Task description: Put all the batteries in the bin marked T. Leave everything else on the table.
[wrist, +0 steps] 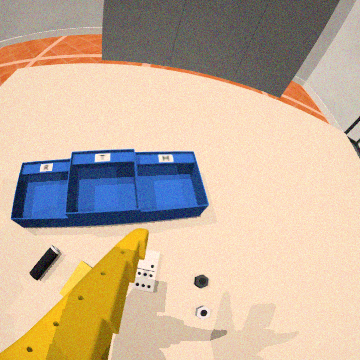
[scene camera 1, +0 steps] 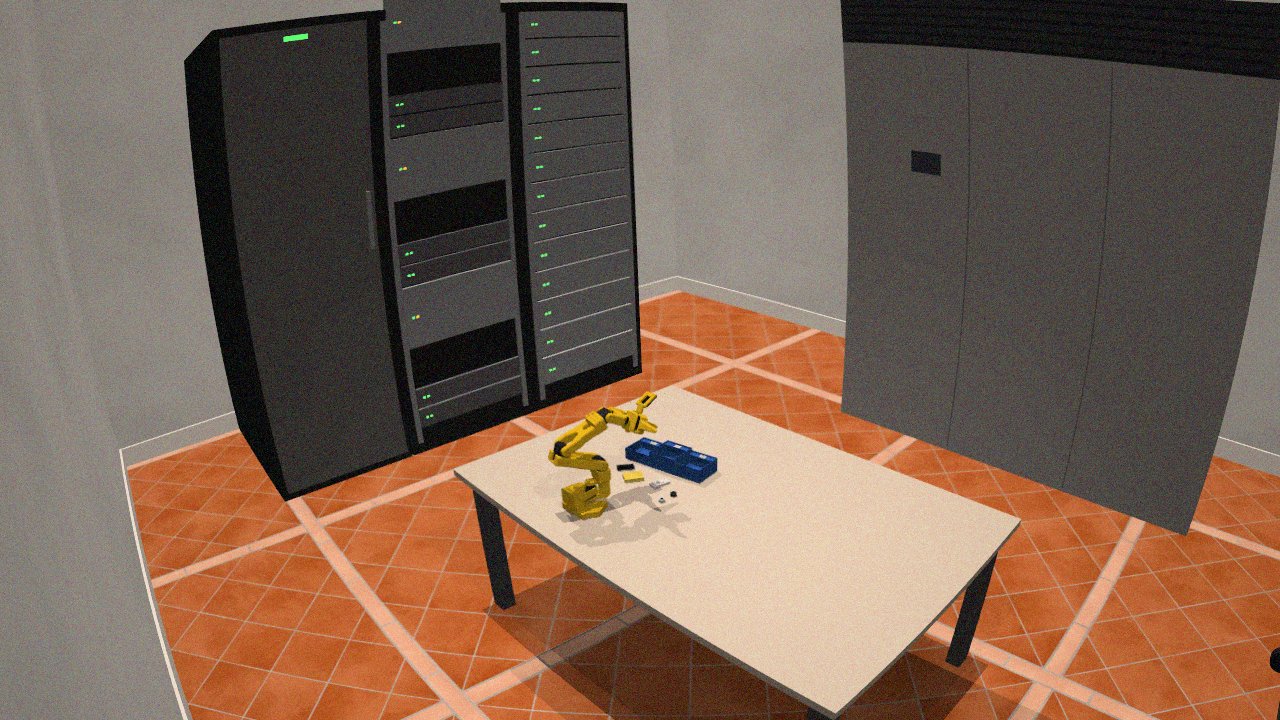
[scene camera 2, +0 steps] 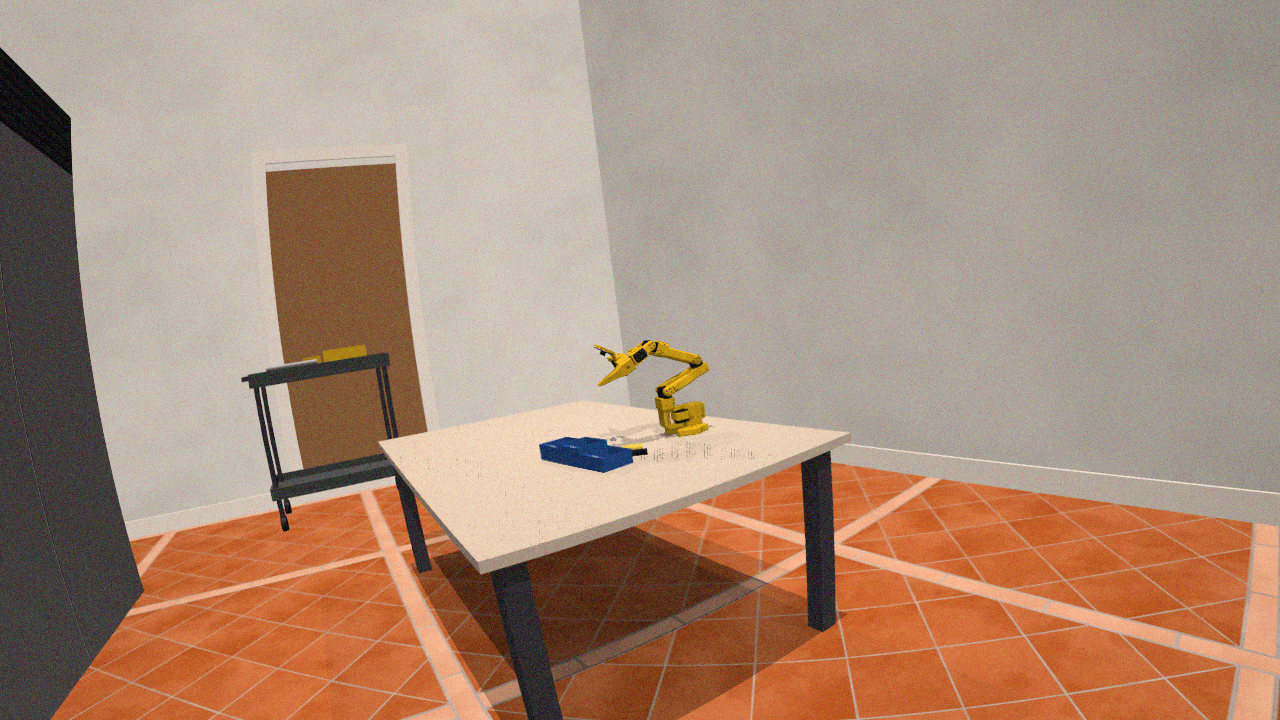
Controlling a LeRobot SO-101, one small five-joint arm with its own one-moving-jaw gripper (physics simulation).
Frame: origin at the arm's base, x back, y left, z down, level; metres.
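Where they show: hand, its tool point: [wrist: 146,240] [scene camera 1: 656,427] [scene camera 2: 599,384]; arm's base, origin of its link: [scene camera 1: 591,505] [scene camera 2: 680,433].
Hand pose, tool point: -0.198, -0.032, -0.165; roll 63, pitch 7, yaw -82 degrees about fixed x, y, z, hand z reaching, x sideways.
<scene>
Each offset is from my tool point to the centre of the thing, as dx, dy, dz.
A black battery with a silver end @(+0.009, +0.118, +0.158) [wrist: 45,262] [scene camera 1: 625,466] [scene camera 2: 639,451] lies on its side on the table, near the R end of the blue bins. The bin marked T @(-0.094, +0.050, +0.142) [wrist: 102,218] is the middle one of three joined blue bins, between R and M; no battery shows inside it in the wrist view. My gripper [scene camera 1: 653,413] [scene camera 2: 598,366] is wide open and empty, raised above the table on the robot's side of the bins. In the wrist view one notched jaw shows, hiding part of the yellow block and the table beneath.
A yellow block @(+0.029, +0.064, +0.160) [wrist: 76,278] [scene camera 1: 632,477] lies beside the battery. A white domino @(+0.002, -0.009, +0.161) [wrist: 148,272] [scene camera 1: 658,484] lies in front of the bins. A dark hex nut @(+0.017, -0.077, +0.161) [wrist: 201,281] [scene camera 1: 673,494] and a silver nut @(+0.058, -0.078, +0.161) [wrist: 203,312] [scene camera 1: 661,500] lie to its right in the wrist view.
</scene>
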